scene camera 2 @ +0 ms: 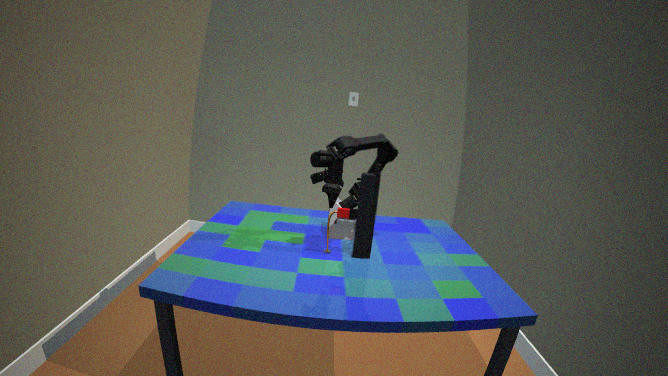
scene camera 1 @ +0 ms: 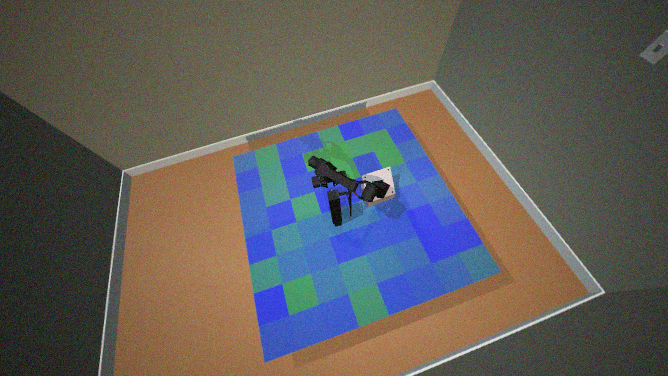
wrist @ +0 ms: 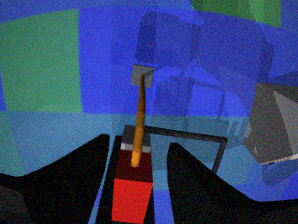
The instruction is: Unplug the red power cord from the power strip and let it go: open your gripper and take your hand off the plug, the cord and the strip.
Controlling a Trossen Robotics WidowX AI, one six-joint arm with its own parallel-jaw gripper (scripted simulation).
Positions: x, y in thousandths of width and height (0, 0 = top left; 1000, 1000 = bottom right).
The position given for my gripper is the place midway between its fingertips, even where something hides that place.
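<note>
What I see here is my gripper (scene camera 2: 496, 552), and the wrist view (wrist: 468, 654) shows me that gripper as well.
</note>
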